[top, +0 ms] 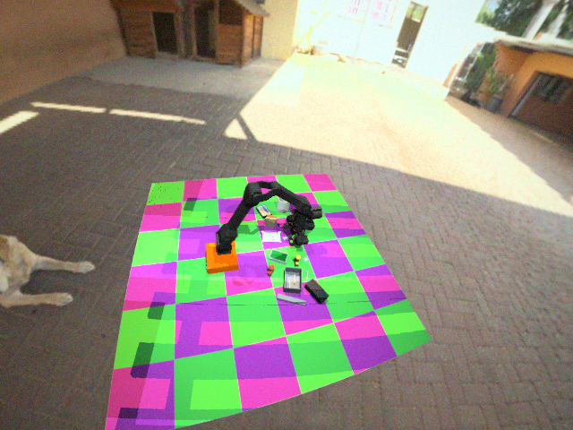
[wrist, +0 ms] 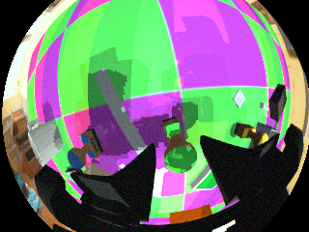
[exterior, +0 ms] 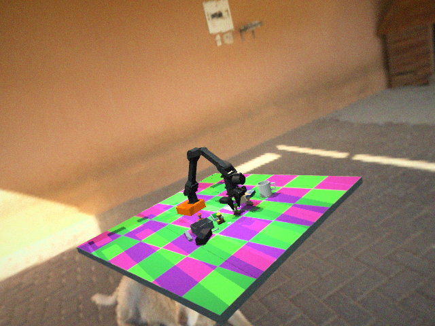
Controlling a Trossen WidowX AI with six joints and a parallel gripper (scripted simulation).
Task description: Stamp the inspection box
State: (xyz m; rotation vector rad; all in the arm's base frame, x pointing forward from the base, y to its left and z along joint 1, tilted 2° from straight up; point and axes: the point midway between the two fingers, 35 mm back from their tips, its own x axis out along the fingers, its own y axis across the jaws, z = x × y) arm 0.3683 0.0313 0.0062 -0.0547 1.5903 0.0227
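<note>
Now: the green-knobbed stamp 10 mm below my gripper tip. From my gripper tip the other things lie so: blue-knobbed stamp: 120 mm to the left, 20 mm below, 10 mm behind; then yellow-knobbed stamp: 120 mm to the right, 20 mm behind, 10 mm below; then green ink pad: 100 mm behind, 80 mm to the right, 30 mm below.
</note>
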